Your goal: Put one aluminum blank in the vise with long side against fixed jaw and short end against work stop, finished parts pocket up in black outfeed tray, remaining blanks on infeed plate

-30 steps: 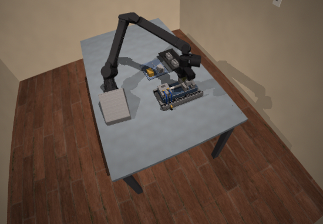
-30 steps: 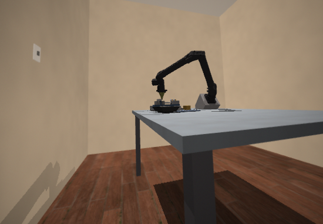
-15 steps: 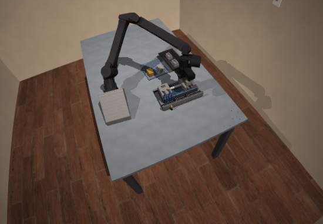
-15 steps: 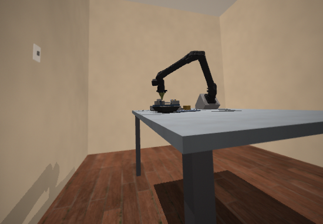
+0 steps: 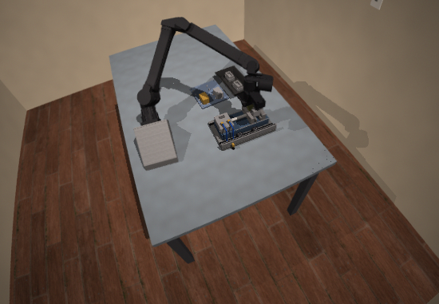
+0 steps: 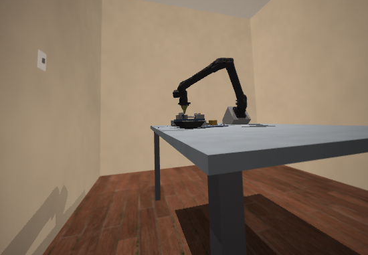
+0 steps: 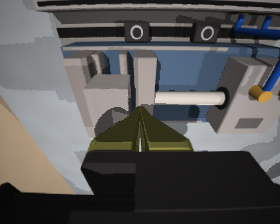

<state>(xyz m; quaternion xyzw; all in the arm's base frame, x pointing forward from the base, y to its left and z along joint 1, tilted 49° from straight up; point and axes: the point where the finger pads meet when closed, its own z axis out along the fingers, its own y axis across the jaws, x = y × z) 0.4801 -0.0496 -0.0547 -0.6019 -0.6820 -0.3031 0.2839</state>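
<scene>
My hand is 7 cm above the blue vise base and 4 cm past it. Also, from my hand: yellow brass blank 24 cm to the left, 18 cm behind, 9 cm below.
</scene>
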